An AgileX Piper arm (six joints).
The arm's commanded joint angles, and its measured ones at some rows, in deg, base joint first. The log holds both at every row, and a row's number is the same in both.
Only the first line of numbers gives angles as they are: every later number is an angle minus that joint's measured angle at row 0.
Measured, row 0: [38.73, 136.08, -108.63, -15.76, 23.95, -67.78]
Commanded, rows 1 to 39: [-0.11, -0.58, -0.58, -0.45, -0.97, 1.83]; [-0.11, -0.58, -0.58, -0.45, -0.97, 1.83]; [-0.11, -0.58, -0.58, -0.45, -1.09, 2.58]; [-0.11, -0.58, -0.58, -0.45, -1.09, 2.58]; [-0.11, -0.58, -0.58, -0.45, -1.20, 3.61]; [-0.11, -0.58, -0.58, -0.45, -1.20, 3.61]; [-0.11, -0.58, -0.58, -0.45, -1.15, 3.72]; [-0.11, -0.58, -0.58, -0.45, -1.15, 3.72]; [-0.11, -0.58, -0.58, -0.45, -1.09, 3.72]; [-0.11, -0.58, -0.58, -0.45, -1.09, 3.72]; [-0.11, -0.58, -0.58, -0.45, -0.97, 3.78]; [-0.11, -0.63, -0.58, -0.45, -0.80, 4.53]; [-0.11, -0.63, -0.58, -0.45, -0.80, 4.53]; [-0.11, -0.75, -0.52, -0.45, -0.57, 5.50]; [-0.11, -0.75, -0.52, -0.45, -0.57, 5.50]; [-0.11, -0.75, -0.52, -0.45, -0.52, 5.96]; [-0.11, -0.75, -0.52, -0.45, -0.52, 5.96]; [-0.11, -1.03, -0.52, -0.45, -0.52, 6.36]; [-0.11, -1.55, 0.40, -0.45, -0.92, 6.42]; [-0.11, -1.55, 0.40, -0.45, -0.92, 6.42]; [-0.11, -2.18, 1.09, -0.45, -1.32, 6.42]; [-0.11, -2.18, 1.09, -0.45, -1.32, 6.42]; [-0.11, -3.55, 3.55, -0.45, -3.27, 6.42]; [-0.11, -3.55, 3.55, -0.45, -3.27, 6.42]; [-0.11, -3.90, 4.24, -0.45, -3.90, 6.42]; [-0.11, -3.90, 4.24, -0.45, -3.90, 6.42]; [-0.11, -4.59, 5.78, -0.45, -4.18, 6.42]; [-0.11, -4.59, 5.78, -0.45, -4.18, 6.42]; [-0.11, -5.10, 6.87, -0.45, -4.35, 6.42]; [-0.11, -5.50, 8.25, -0.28, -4.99, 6.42]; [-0.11, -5.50, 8.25, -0.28, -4.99, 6.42]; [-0.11, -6.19, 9.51, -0.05, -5.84, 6.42]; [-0.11, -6.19, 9.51, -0.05, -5.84, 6.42]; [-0.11, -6.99, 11.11, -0.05, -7.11, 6.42]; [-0.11, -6.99, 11.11, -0.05, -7.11, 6.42]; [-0.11, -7.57, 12.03, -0.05, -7.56, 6.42]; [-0.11, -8.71, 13.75, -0.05, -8.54, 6.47]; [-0.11, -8.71, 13.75, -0.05, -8.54, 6.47]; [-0.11, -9.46, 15.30, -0.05, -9.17, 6.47]
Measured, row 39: [0.00, -7.45, 13.46, 0.00, -7.51, 6.24]
